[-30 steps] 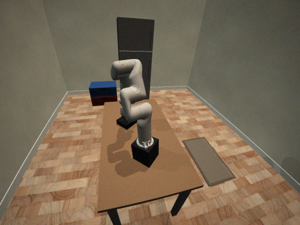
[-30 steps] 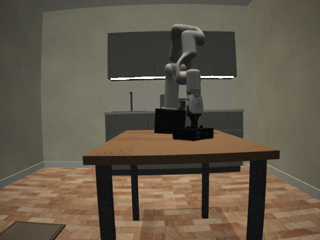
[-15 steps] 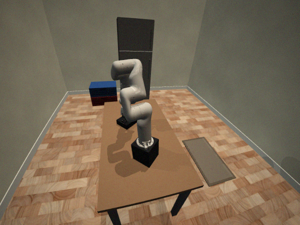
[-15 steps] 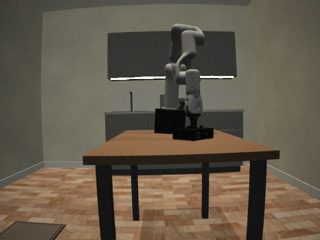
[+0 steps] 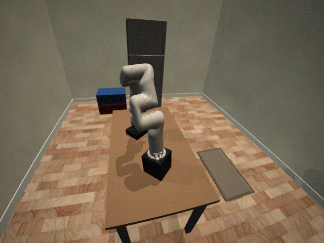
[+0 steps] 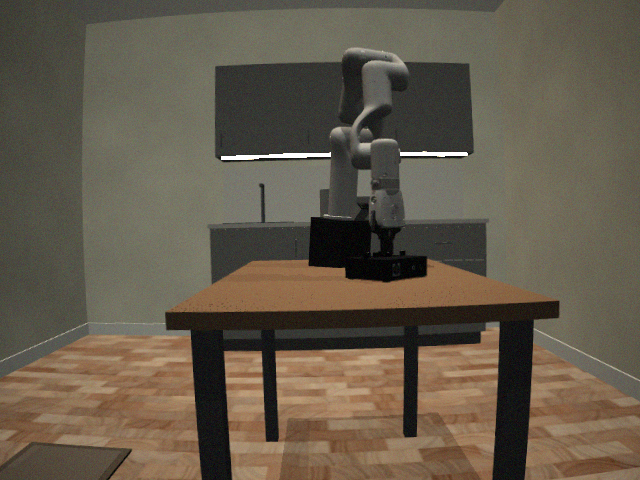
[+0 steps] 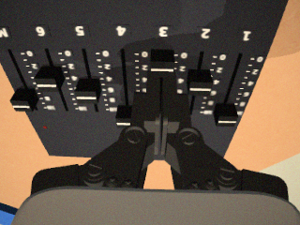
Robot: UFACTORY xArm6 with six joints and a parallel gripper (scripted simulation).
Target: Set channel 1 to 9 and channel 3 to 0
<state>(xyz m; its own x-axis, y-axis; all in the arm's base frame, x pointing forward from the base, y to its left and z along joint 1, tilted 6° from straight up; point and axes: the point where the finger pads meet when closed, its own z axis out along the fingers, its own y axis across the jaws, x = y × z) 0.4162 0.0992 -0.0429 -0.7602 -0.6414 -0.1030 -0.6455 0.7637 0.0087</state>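
Now: the fader cap 50 mm to the left of my hand, 10 mm below it and 10 mm behind it.
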